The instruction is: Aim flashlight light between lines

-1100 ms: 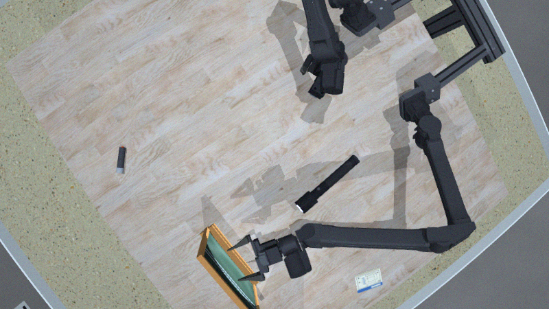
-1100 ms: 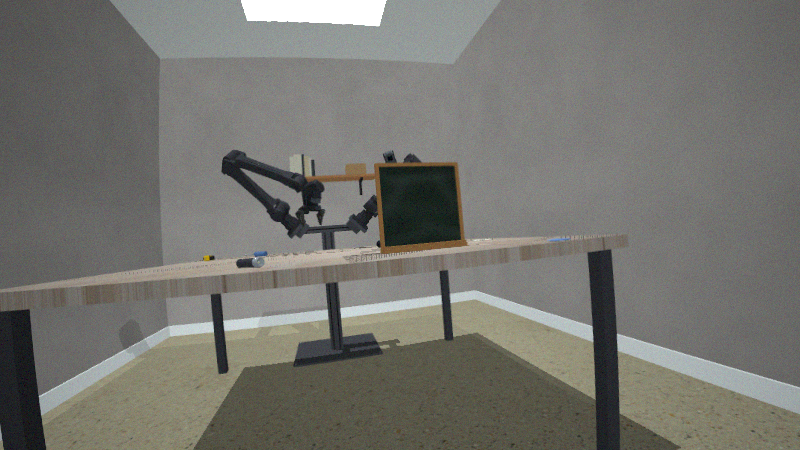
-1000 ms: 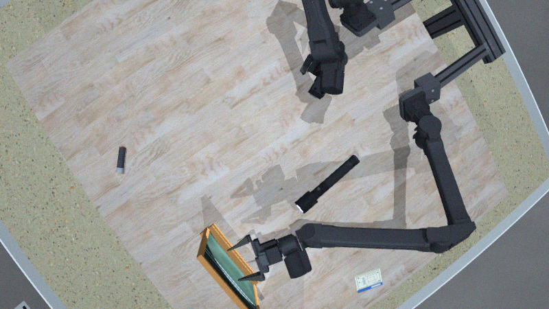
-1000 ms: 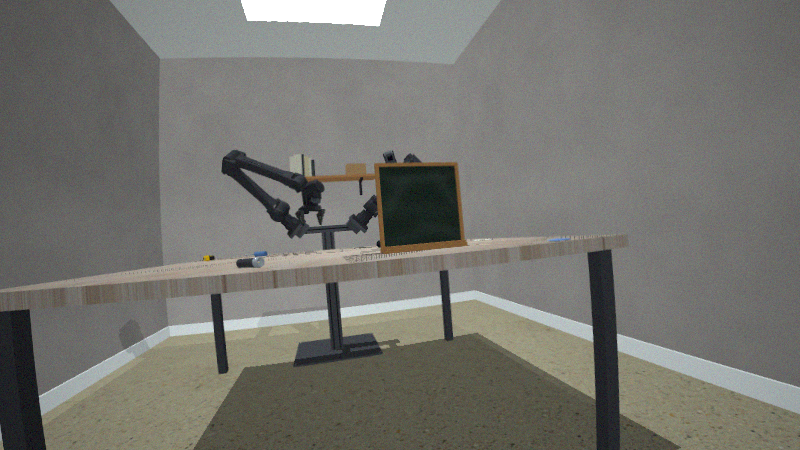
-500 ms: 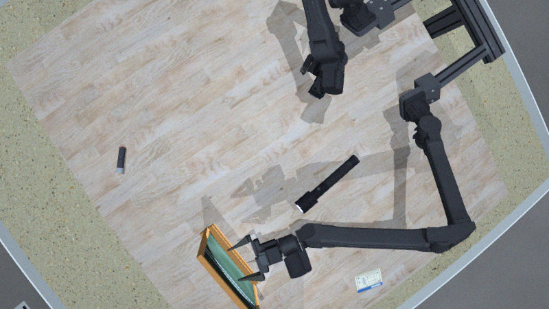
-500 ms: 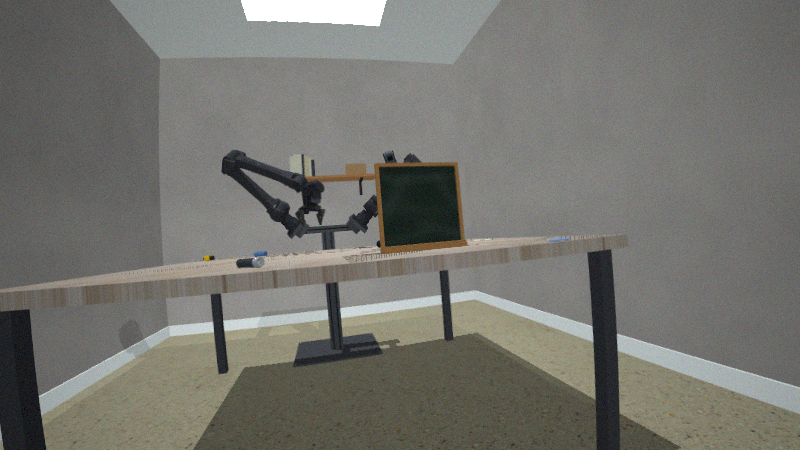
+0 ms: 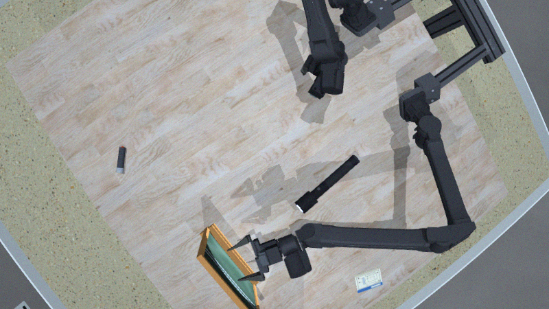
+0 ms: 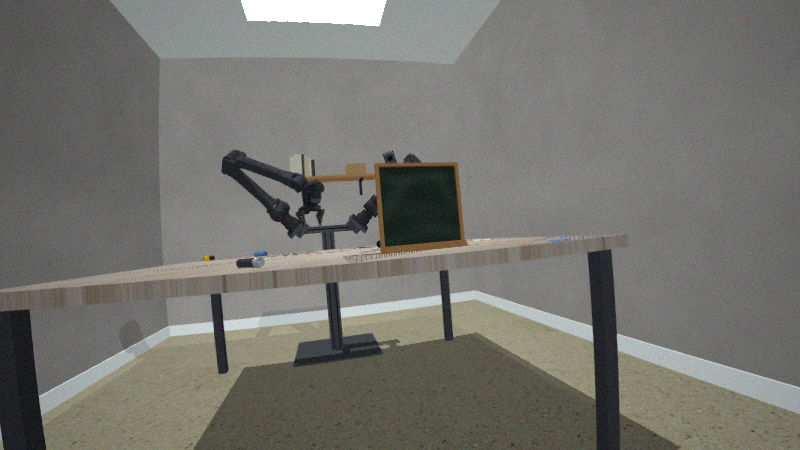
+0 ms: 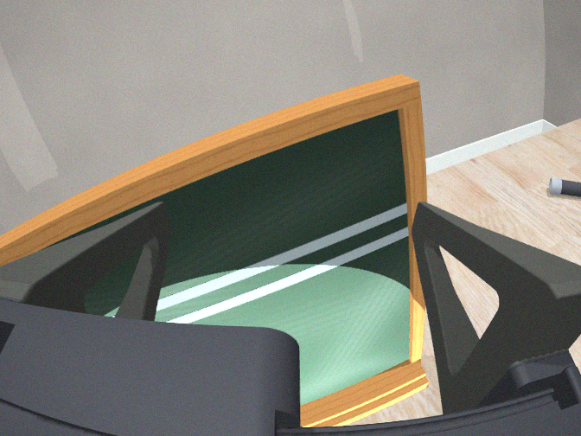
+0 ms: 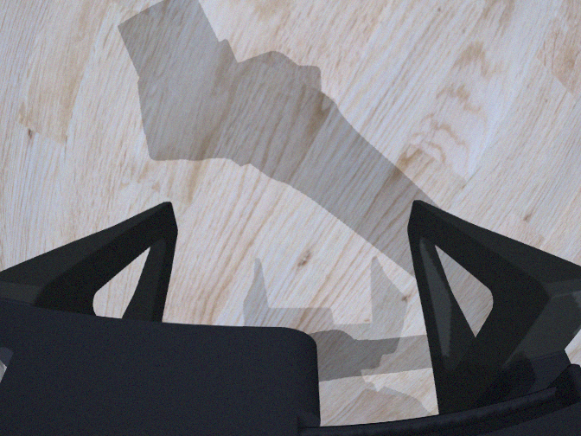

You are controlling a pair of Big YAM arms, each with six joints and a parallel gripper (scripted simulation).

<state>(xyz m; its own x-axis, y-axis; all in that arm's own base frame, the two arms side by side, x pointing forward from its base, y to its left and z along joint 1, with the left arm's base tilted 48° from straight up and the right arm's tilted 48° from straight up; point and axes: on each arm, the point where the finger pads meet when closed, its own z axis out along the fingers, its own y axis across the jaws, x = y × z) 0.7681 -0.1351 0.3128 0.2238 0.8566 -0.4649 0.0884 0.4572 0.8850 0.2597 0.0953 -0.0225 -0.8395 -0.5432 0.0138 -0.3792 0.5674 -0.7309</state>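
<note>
Now: left hand 6 cm short of the orange-framed green board, 6 cm to the right of it and 14 cm above it. Round my left hand: black flashlight: 40 cm behind, 5 cm to the left, 26 cm below.
My right hand is 36 cm to the right of the black flashlight, 17 cm short of it and 12 cm above it. Also, from my right hand: orange-framed green board: 63 cm ahead, 38 cm to the left.
</note>
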